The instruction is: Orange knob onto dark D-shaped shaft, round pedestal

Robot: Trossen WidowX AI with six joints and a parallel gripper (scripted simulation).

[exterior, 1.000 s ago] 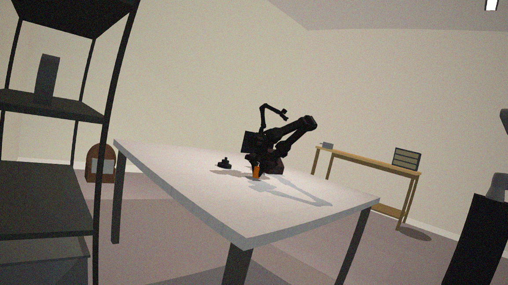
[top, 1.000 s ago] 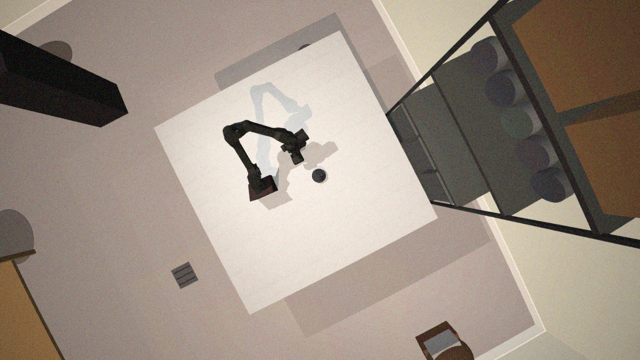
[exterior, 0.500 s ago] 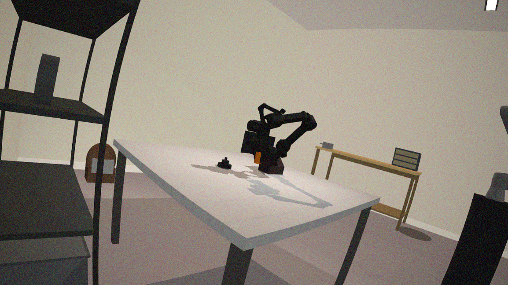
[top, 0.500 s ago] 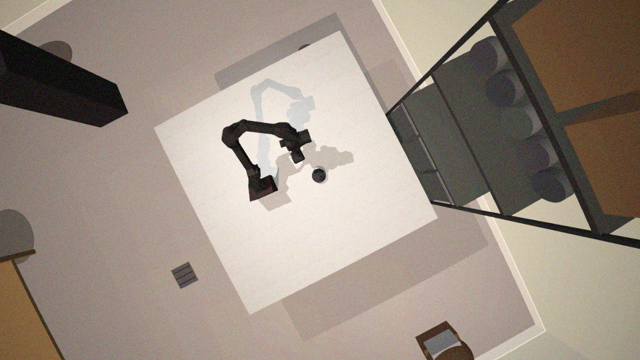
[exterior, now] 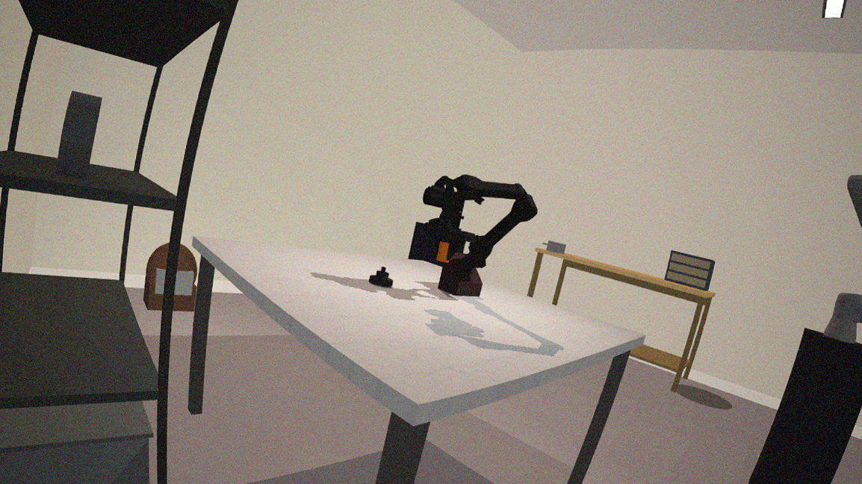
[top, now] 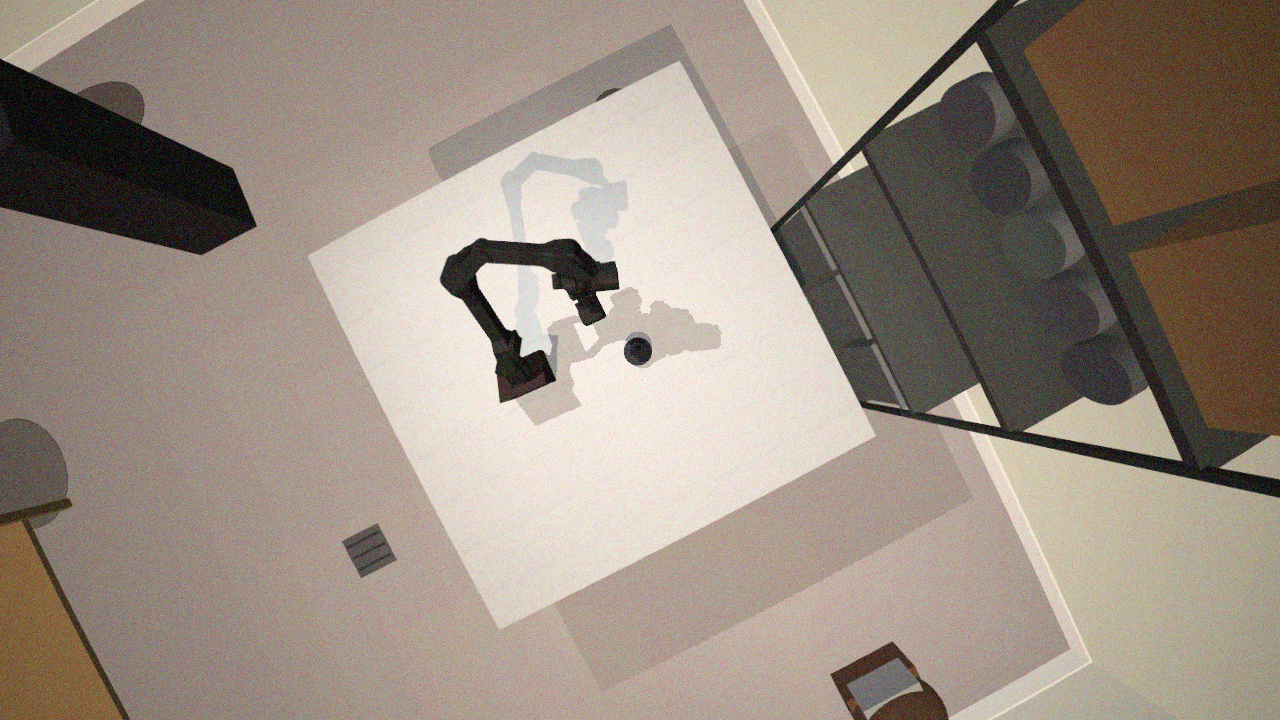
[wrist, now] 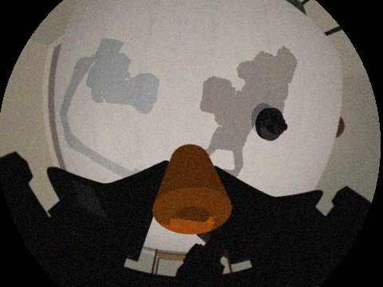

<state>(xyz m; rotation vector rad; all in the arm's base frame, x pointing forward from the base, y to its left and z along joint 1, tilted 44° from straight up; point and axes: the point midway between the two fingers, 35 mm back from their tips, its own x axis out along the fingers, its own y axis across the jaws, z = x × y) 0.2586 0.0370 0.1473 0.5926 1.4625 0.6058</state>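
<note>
My gripper tip is 70 mm short of the dark round pedestal, 200 mm to the left of it and 110 mm above it. The rest, counted from my gripper tip: orange knob (20 mm above).
</note>
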